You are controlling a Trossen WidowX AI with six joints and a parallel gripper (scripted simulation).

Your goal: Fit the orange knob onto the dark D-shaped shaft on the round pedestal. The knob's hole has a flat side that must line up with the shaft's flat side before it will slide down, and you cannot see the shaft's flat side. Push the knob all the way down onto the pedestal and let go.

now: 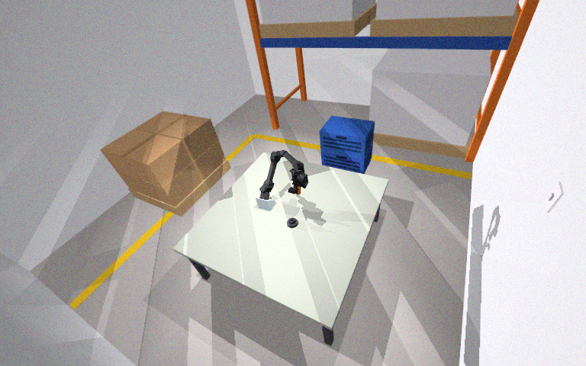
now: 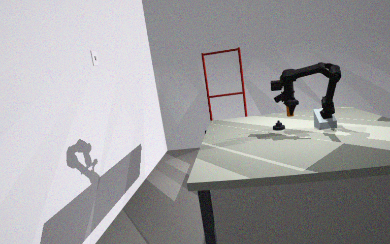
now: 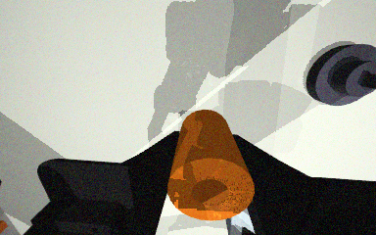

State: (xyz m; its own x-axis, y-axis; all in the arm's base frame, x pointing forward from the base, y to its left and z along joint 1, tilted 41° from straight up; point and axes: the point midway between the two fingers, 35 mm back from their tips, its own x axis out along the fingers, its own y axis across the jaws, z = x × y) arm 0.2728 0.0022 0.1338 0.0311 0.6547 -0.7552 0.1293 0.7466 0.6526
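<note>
Right now the round pedestal is 210 mm to the right of my gripper tip, 110 mm below it and 10 mm ahead of it. The rest, counted from my gripper tip: orange knob 20 mm above.
</note>
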